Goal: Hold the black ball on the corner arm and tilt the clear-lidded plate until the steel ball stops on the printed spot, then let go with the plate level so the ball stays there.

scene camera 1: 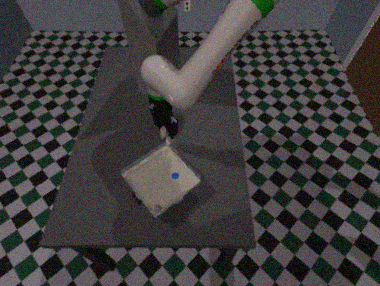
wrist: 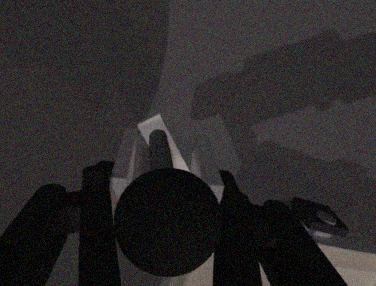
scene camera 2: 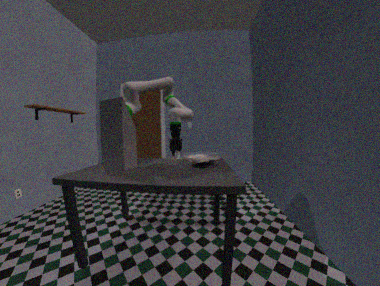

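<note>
The clear-lidded plate [scene camera 1: 145,176] [scene camera 2: 201,158] is cream-coloured and looks close to level over the table, one corner toward the gripper. Its blue printed spot [scene camera 1: 175,175] lies right of the plate's middle in scene camera 1. The grey steel ball [scene camera 1: 157,207] is at the near corner, away from the spot. The black ball [wrist: 167,225] sits on a dark post [wrist: 160,149] above the pale corner arm [wrist: 155,125]. My gripper [scene camera 1: 166,136] [scene camera 2: 176,155] [wrist: 163,152] is shut on the black ball, a finger at each side. The fingers hide the ball in the scene views.
The plate is above the grey table [scene camera 1: 80,215] [scene camera 2: 150,183], near its front part in scene camera 1. A dark fitting [wrist: 320,217] shows at the plate's side in the wrist view. A tall grey pedestal [scene camera 2: 112,135] stands at the arm's base. A wooden shelf [scene camera 2: 52,108] is on the wall.
</note>
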